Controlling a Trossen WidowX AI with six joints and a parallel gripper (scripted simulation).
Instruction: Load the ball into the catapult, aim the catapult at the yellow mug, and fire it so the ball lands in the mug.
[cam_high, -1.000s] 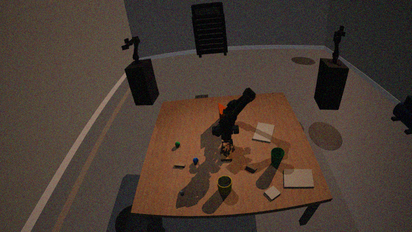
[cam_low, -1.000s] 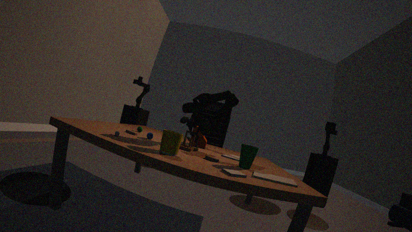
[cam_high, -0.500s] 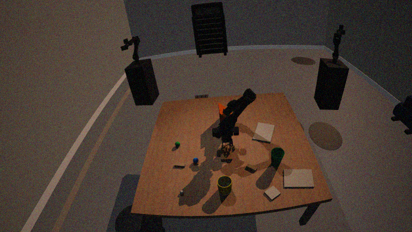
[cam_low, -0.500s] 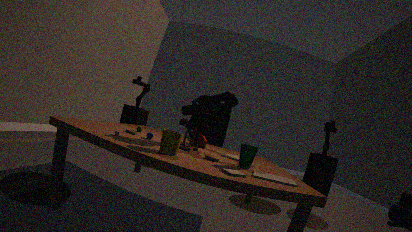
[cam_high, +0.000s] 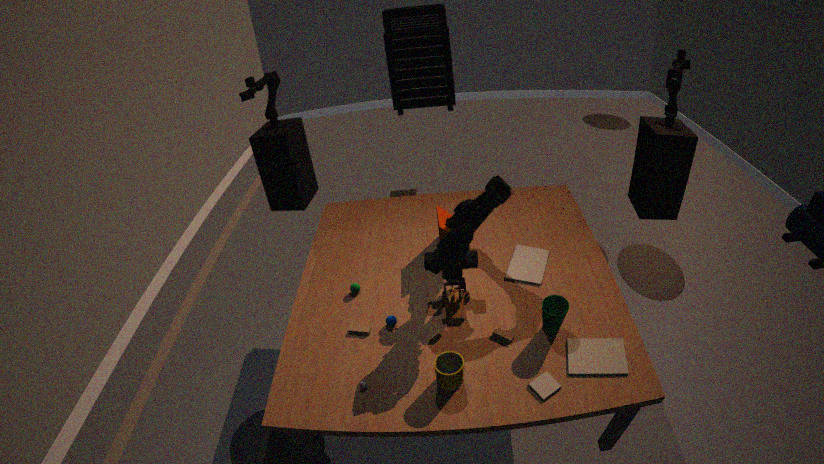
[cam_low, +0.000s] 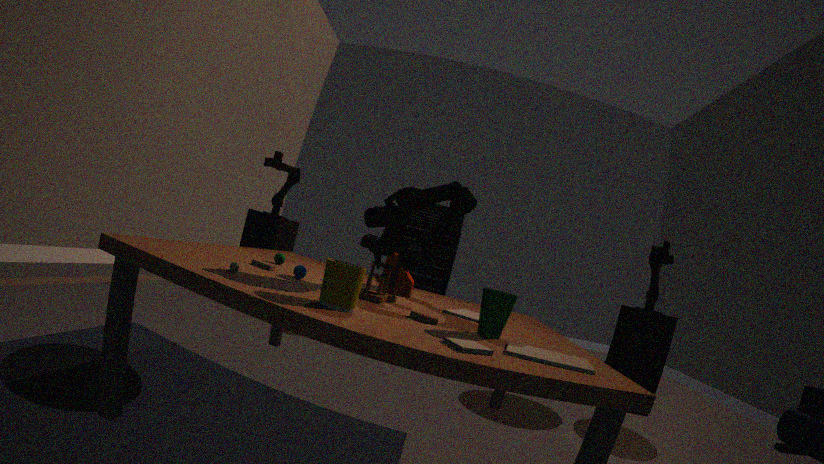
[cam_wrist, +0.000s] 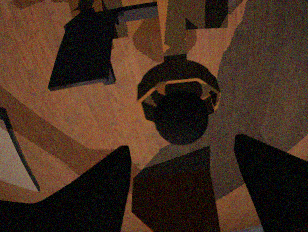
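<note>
The dark ball is 2 cm below my gripper tip. The rest, counted from my gripper tip: small wooden catapult (7 cm ahead, 3 cm to the left, 3 cm below); green ball (4 cm ahead, 38 cm to the right, 6 cm below); blue ball (20 cm ahead, 20 cm to the right, 6 cm below).
</note>
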